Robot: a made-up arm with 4 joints. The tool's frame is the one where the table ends. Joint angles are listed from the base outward.
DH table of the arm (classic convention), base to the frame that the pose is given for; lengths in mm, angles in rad. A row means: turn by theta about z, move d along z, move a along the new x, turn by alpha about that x. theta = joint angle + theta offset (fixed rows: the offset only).
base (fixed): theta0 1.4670; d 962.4; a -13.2; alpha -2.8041
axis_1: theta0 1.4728; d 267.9; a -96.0; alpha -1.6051
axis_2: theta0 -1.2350; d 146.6; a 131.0; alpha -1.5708
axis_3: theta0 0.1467; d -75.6; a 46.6; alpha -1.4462
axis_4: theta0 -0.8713; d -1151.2; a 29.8; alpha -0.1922
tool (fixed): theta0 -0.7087; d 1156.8; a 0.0; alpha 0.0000
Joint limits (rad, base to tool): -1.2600..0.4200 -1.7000..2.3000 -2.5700..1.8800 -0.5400..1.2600
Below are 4 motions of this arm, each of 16 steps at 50 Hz.
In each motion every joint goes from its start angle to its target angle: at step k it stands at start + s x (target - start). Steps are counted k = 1, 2, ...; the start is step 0. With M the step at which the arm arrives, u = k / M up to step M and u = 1 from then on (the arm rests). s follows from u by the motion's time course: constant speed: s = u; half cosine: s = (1 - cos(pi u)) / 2; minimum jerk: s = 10 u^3 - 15 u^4 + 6 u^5.
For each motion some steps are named. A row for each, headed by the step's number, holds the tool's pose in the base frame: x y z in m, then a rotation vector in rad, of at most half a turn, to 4 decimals.
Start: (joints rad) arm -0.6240 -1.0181 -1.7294 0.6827
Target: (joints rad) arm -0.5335 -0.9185 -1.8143 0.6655
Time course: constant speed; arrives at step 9
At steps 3, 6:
3: -0.2502 -0.4522 0.8273 2.4278 0.0373 -1.1102
6: -0.2642 -0.4471 0.8242 2.4484 0.0139 -1.0674

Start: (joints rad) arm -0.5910 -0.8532 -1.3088 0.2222
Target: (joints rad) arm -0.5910 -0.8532 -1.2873 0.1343
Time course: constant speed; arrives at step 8
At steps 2, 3, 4, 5, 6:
2: -0.2558 -0.5069 0.6820 -2.6770 -0.4406 1.3480
3: -0.2547 -0.5075 0.6799 -2.6703 -0.4533 1.3434
4: -0.2537 -0.5080 0.6777 -2.6635 -0.4660 1.3388
5: -0.2527 -0.5085 0.6755 -2.6567 -0.4786 1.3341
6: -0.2517 -0.5090 0.6733 -2.6498 -0.4911 1.3293

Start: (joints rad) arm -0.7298 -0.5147 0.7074 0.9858
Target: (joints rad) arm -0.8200 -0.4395 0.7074 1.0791
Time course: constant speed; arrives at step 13
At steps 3, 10, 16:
3: -0.3438 -0.3621 0.6809 -0.4856 0.4043 1.8591
10: -0.3194 -0.3747 0.6663 -0.4791 0.3524 1.9372
16: -0.3085 -0.3795 0.6600 -0.4765 0.3298 1.9706

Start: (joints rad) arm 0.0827 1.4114 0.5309 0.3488
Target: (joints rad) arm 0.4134 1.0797 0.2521 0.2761
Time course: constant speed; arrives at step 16
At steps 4, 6, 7, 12, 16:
4: 0.0219 -0.0727 0.4332 -1.2189 -0.9792 -0.5208
6: 0.0101 -0.0843 0.4256 -1.2766 -0.9112 -0.5538
7: 0.0038 -0.0899 0.4220 -1.3051 -0.8768 -0.5702
12: -0.0320 -0.1157 0.4055 -1.4442 -0.7003 -0.6498
16: -0.0654 -0.1326 0.3945 -1.5505 -0.5536 -0.7099

